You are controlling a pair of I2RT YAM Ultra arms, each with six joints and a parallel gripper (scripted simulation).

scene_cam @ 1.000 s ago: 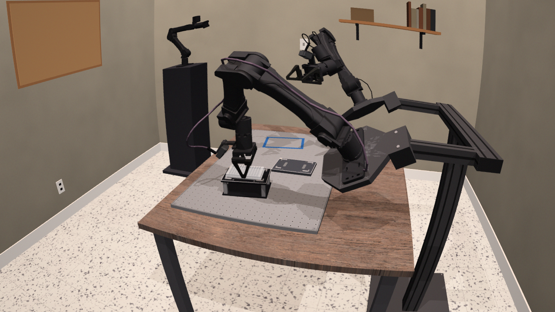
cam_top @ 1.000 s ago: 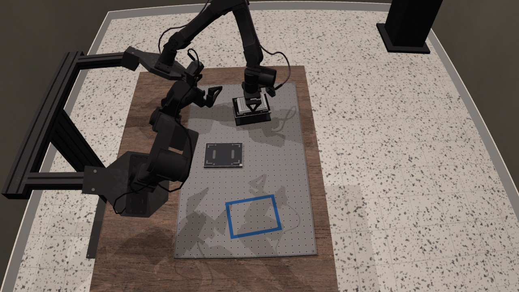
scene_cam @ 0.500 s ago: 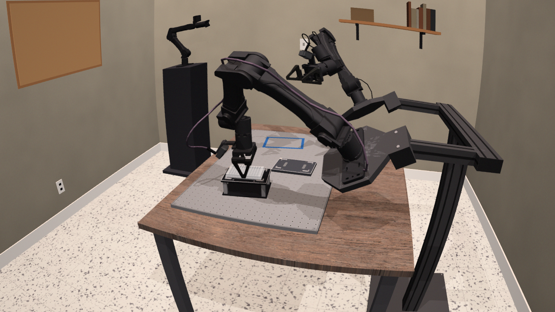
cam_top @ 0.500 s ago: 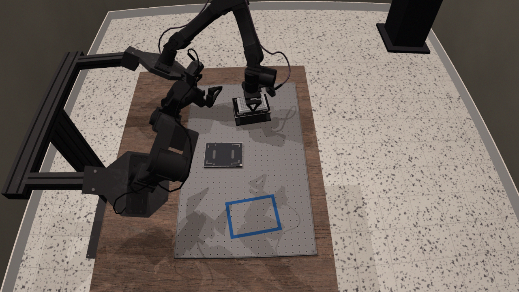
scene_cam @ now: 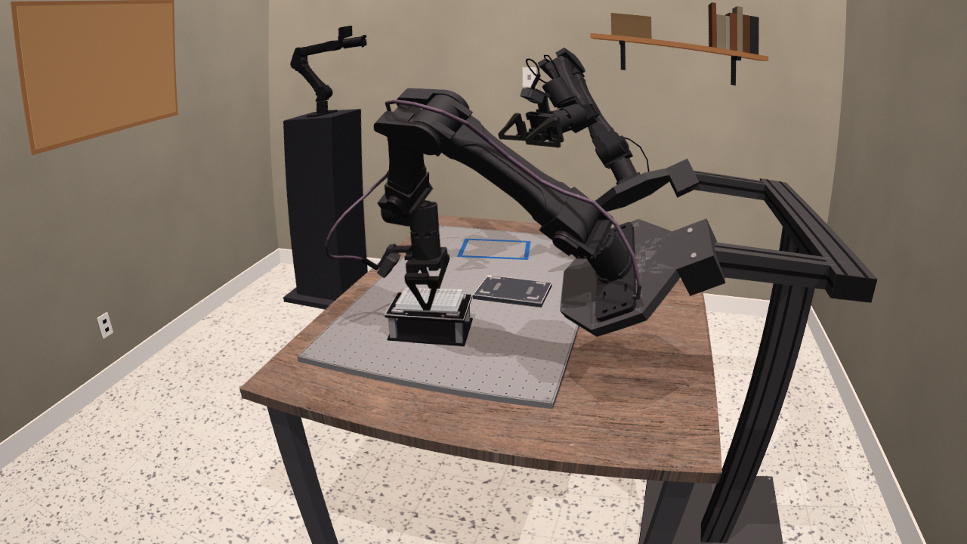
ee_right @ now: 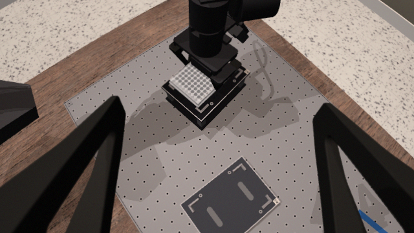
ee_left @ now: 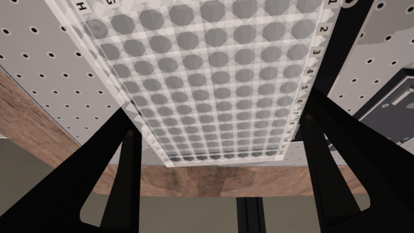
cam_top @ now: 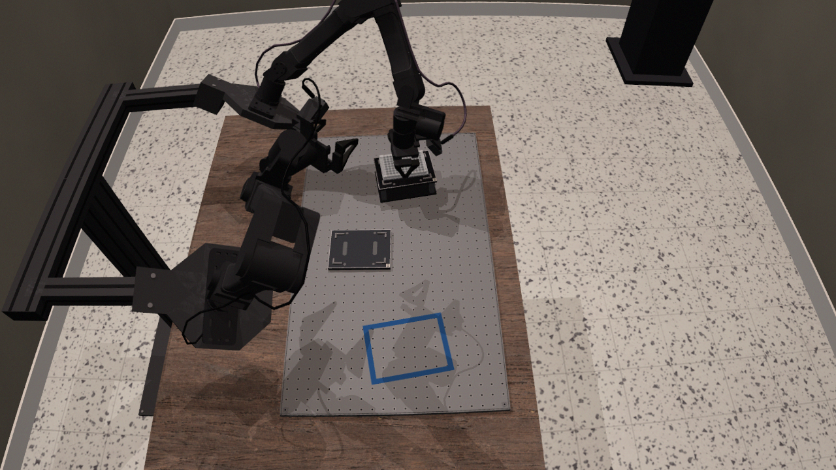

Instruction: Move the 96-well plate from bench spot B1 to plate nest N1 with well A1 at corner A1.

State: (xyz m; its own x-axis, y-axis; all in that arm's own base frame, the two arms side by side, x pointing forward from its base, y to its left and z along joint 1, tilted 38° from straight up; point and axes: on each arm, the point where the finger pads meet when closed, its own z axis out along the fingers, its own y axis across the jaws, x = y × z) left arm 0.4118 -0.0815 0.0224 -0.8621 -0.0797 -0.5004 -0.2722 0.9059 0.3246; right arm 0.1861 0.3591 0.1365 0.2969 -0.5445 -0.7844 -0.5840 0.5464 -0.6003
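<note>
Right now my left hand is 10 mm short of the raised black nest and 20 mm above it. Also, from my left hand: clear 96-well plate: right at my left hand.
</note>
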